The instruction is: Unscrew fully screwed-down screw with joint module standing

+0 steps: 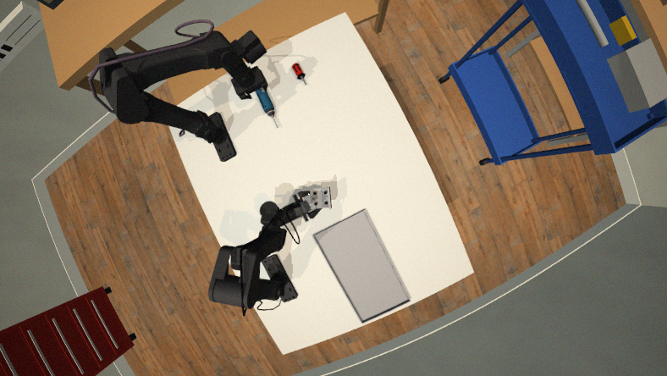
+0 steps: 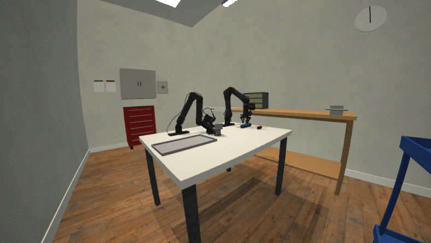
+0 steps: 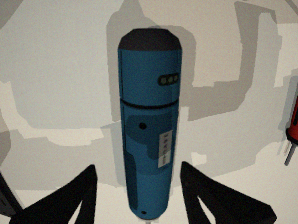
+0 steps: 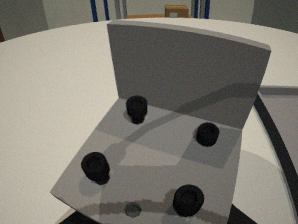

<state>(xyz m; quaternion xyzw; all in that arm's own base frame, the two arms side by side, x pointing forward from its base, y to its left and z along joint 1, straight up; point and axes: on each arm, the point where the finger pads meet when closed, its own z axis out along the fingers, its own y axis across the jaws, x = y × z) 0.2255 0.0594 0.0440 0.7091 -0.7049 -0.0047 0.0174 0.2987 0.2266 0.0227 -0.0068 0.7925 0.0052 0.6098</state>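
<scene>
The grey bracket is 5 cm above my right hand. Also, from my right hand: flat grey tray: 32 cm to the right, 4 cm ahead, 2 cm below; then red-handled screwdriver: 47 cm to the left, 11 cm ahead, 1 cm below.
</scene>
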